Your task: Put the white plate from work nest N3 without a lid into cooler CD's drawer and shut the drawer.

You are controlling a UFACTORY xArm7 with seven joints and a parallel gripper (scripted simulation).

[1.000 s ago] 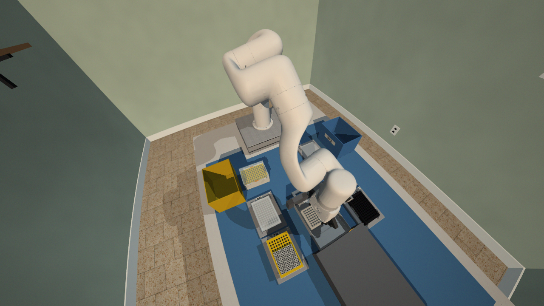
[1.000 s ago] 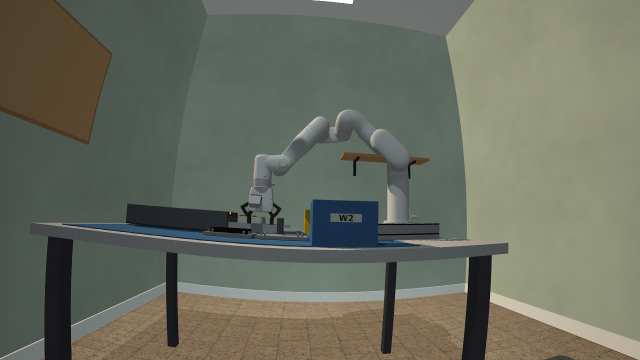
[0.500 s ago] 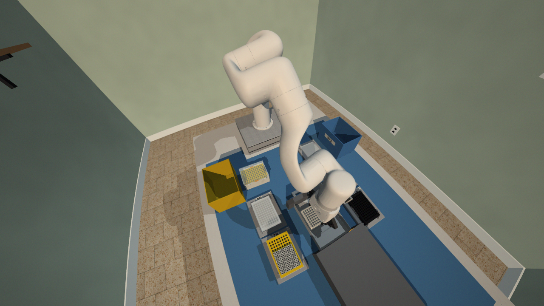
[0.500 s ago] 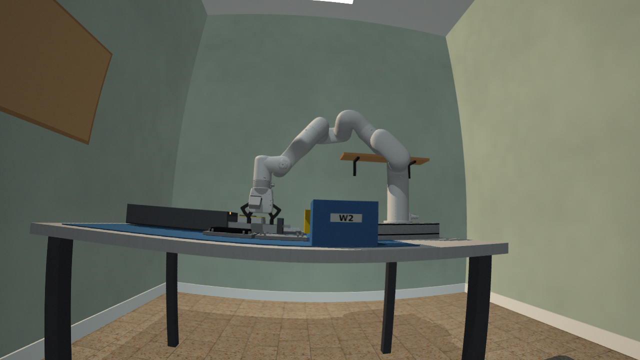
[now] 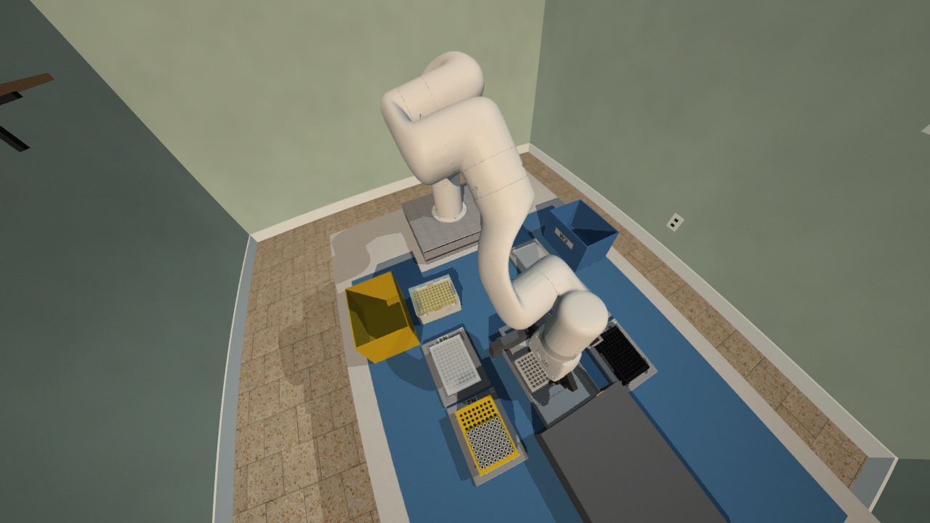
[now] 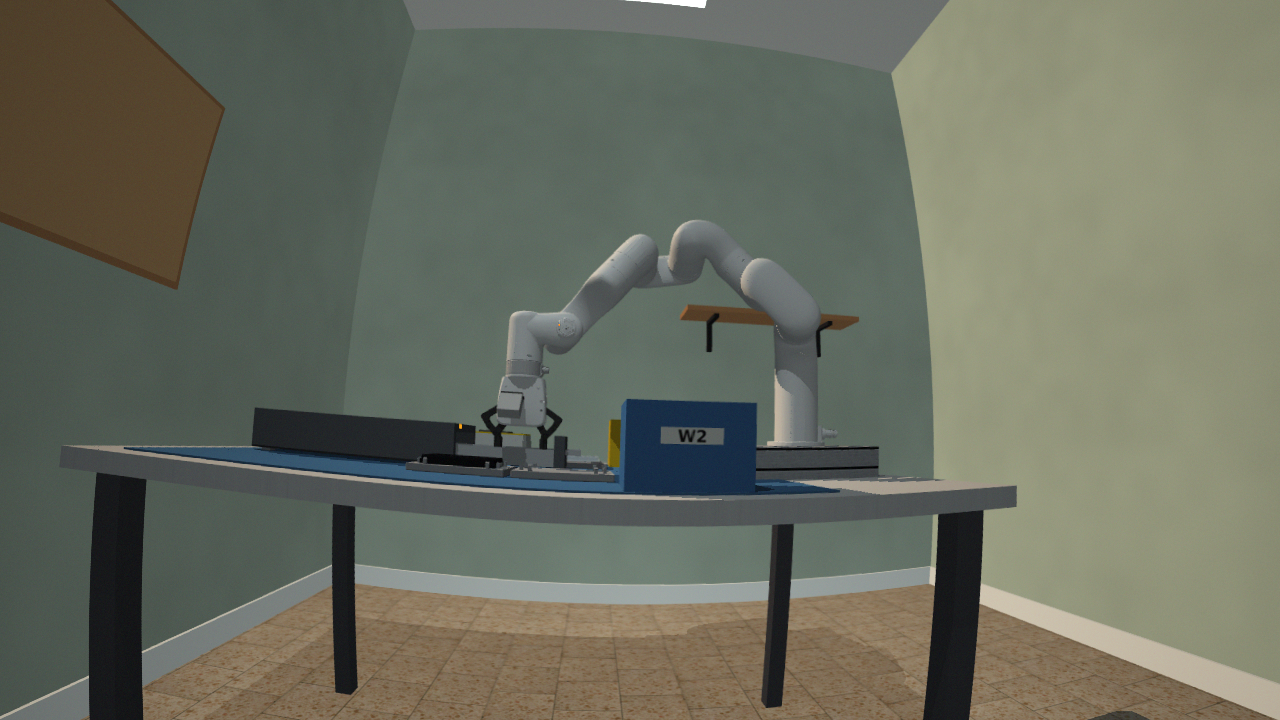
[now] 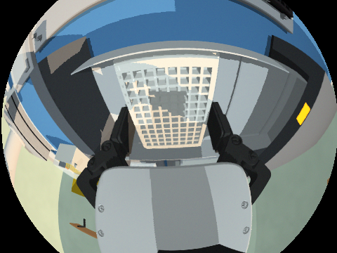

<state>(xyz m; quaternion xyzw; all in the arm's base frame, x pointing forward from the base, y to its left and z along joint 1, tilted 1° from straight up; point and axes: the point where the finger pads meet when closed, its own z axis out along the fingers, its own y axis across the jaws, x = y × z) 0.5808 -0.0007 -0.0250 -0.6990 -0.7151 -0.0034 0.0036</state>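
My hand is 40 mm short of the cooler drawer and 10 mm above it. From my hand the other things lie so: black plate: 190 mm to the left, 70 mm ahead, 20 mm below; then cooler CD: 180 mm ahead; then yellow tube rack: 200 mm to the right, 60 mm ahead, 20 mm above.
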